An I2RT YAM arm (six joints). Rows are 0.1 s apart.
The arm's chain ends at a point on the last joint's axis. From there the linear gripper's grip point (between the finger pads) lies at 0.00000 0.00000 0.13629 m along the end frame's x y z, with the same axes.
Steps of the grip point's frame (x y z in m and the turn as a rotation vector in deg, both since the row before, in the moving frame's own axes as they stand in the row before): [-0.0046 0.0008 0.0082 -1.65 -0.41 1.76]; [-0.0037 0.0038 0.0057 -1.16 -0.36 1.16]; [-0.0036 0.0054 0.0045 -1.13 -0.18 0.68]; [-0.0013 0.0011 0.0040 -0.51 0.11 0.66]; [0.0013 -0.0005 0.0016 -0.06 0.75 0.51]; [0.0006 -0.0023 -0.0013 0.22 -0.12 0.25]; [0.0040 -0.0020 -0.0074 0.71 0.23 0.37]
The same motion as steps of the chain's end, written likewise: [-0.0036 -0.0031 0.0083 -1.65 -0.41 1.76]; [-0.0028 0.0010 0.0057 -1.16 -0.36 1.16]; [-0.0032 0.0027 0.0045 -1.13 -0.18 0.68]; [-0.0016 -0.0001 0.0040 -0.51 0.11 0.66]; [-0.0005 -0.0007 0.0016 -0.06 0.75 0.51]; [0.0009 -0.0018 -0.0013 0.22 -0.12 0.25]; [0.0034 -0.0003 -0.0074 0.71 0.23 0.37]
